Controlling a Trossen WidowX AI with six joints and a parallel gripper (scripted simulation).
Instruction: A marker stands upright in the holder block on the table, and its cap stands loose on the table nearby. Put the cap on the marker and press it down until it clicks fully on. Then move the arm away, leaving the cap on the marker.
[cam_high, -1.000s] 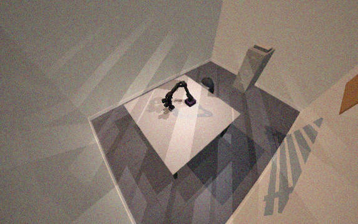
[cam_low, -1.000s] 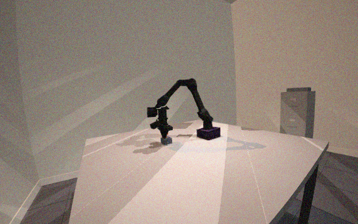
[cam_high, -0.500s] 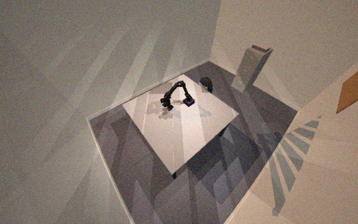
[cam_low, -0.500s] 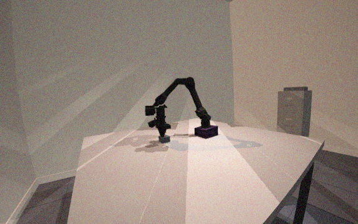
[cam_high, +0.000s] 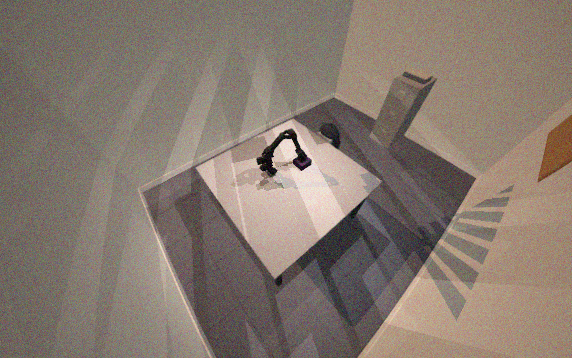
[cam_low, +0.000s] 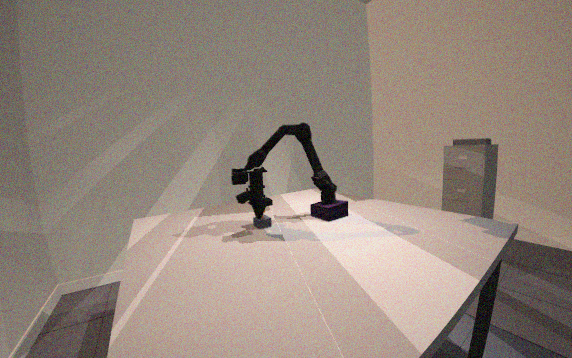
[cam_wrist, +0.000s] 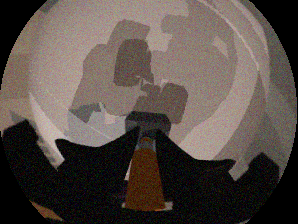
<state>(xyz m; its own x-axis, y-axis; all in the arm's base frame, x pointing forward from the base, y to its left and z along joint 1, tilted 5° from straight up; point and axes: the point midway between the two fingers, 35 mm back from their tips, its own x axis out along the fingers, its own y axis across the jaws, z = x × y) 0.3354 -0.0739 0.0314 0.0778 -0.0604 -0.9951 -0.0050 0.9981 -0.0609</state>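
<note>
My gripper tip is 20 mm past the dark holder block and 20 mm above it. Round my gripper tip: orange cap 20 mm behind, 50 mm above.
</note>
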